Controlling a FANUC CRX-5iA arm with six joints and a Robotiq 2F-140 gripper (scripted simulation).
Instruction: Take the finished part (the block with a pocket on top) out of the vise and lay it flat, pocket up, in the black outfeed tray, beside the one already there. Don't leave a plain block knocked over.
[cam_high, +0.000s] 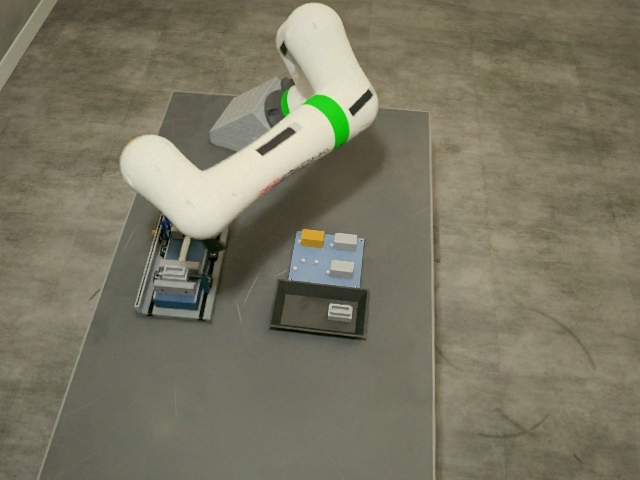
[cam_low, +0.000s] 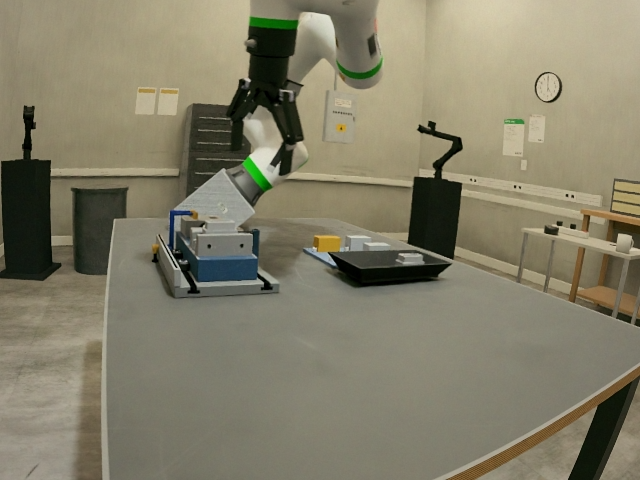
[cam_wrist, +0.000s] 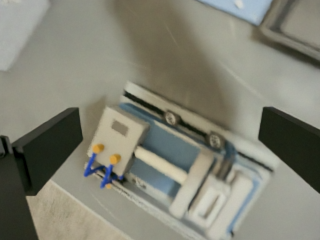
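Right now the pocketed block is 130 mm below my hand, 90 mm ahead of it and 70 mm to the right of it. Round my hand: orange block 210 mm to the left, 210 mm below, 170 mm behind; light blue plate 260 mm to the left, 230 mm below, 130 mm behind; screw rod 150 mm below, 90 mm to the right.
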